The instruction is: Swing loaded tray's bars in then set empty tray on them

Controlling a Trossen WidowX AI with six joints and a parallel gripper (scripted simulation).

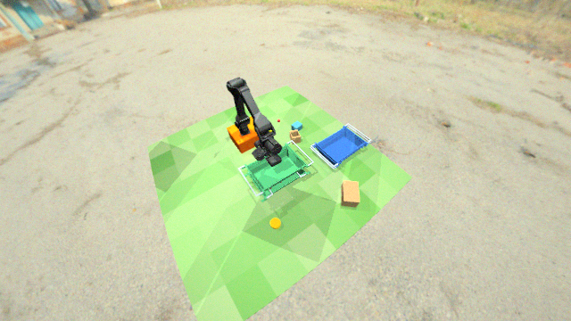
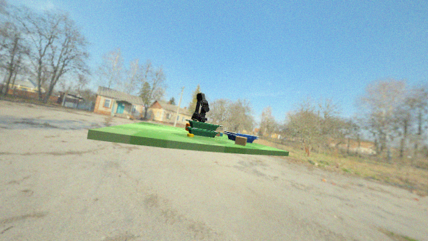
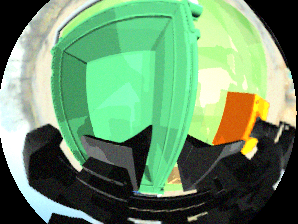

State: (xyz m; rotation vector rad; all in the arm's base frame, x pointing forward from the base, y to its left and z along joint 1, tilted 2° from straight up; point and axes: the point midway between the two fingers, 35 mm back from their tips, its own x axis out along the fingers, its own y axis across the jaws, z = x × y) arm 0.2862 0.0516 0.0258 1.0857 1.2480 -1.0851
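The green tray lies 8 cm ahead of my gripper tip, 1 cm to the left of it and 3 cm above it. Round my gripper tip: small box: 16 cm behind, 24 cm to the left, 6 cm below; cyan cube: 24 cm behind, 30 cm to the left, 6 cm below.
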